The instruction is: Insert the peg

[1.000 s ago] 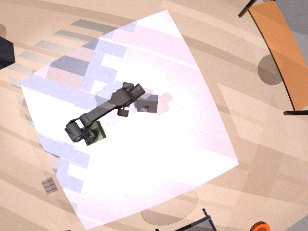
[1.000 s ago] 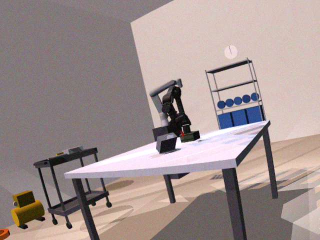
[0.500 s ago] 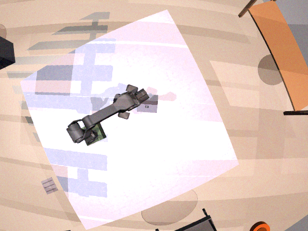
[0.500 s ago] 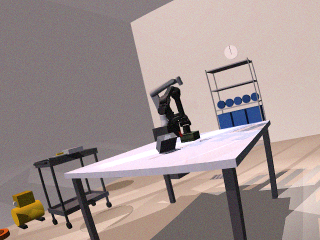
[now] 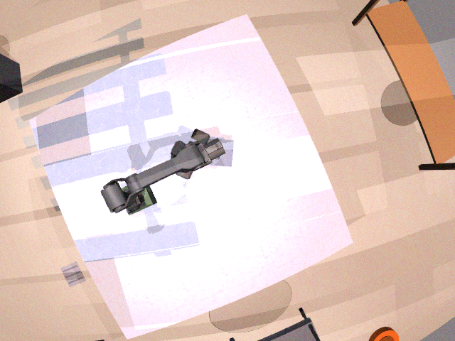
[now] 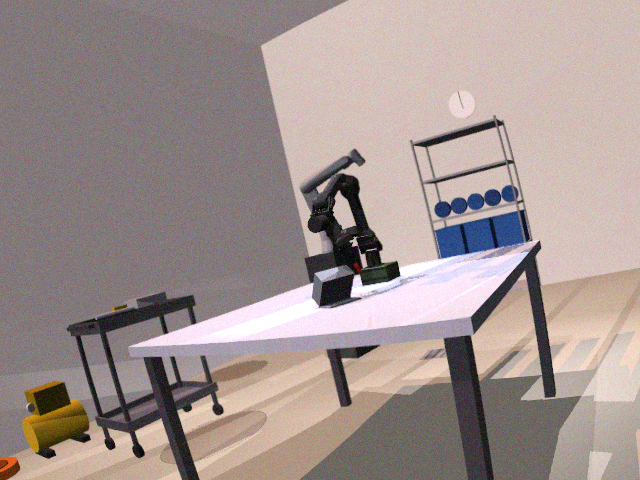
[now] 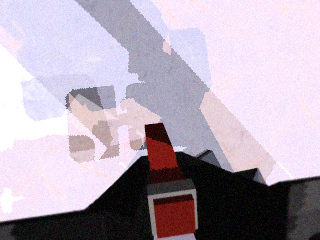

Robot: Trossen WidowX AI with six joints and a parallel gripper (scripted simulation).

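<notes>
Right now my gripper tip is 10 cm short of the panel, 3 cm to the left of it and 5 cm above it. Round my gripper tip: red peg (2 cm above).
</notes>
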